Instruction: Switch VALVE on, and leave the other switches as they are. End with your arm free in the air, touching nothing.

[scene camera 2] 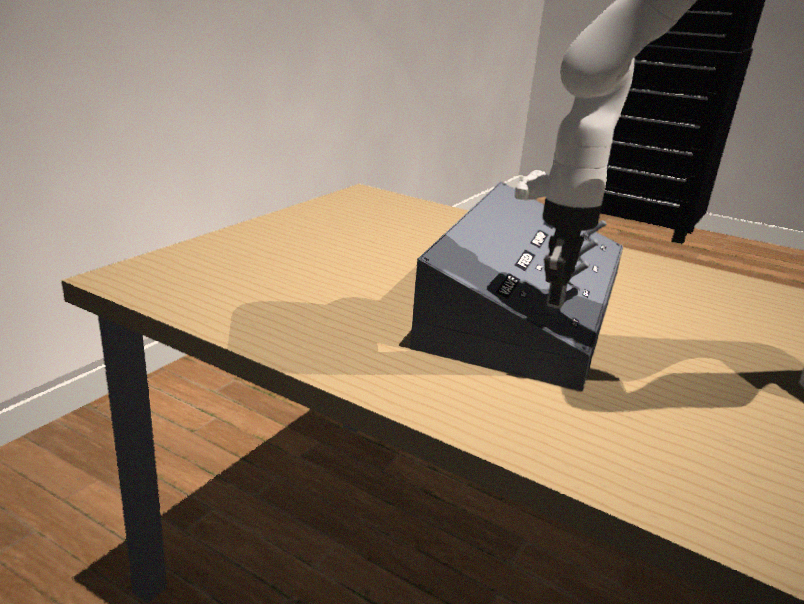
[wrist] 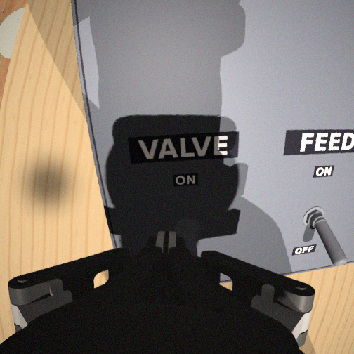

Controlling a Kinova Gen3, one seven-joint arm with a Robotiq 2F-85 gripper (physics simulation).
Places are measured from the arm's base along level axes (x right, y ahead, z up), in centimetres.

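Pixels of known places: gripper, between the fingertips: (scene camera 2: pixel 554 306).
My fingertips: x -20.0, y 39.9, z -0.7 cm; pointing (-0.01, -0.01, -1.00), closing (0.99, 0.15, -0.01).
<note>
For each thing: its top centre in the pictures, then the offset to it from my fingertips. "pt": a spot on its surface instead. Level surfaces: height alone.
- VALVE label, centre of its top: (scene camera 2: pixel 508 283) dz +1.3, dx +0.0, dy +7.7 cm
- VALVE lever, a spot on its surface: (scene camera 2: pixel 571 293) pt dz +1.9, dx +1.7, dy -1.5 cm
- PUMP label, centre of its top: (scene camera 2: pixel 539 236) dz +1.3, dx +23.3, dy +13.4 cm
- wooden table, height of its surface: dz -9.9 cm
The grey sloped switch panel (scene camera 2: pixel 477 224) (wrist: pixel 280 90) stands on the table. The VALVE label (scene camera 2: pixel 508 285) (wrist: pixel 182 148) and its ON mark (scene camera 2: pixel 523 293) (wrist: pixel 185 180) lie in the arm's shadow. The VALVE lever (scene camera 2: pixel 571 293) leans out toward its OFF mark (scene camera 2: pixel 574 321); in the wrist view it is mostly hidden by shadow and the fingers. My gripper (scene camera 2: pixel 555 304) (wrist: pixel 166 242) is shut and empty, its tips low over the panel beside the VALVE lever's base. Whether they touch cannot be told. The FEED lever (wrist: pixel 330 240) leans toward OFF.
Other levers, including one at the back (scene camera 2: pixel 594 229), stand in a row behind the gripper, close to it. The PUMP label (scene camera 2: pixel 538 238) is farther up the row. The wooden table (scene camera 2: pixel 311 247) (wrist: pixel 40 125) extends around the panel. A black drawer cabinet (scene camera 2: pixel 721 136) stands behind.
</note>
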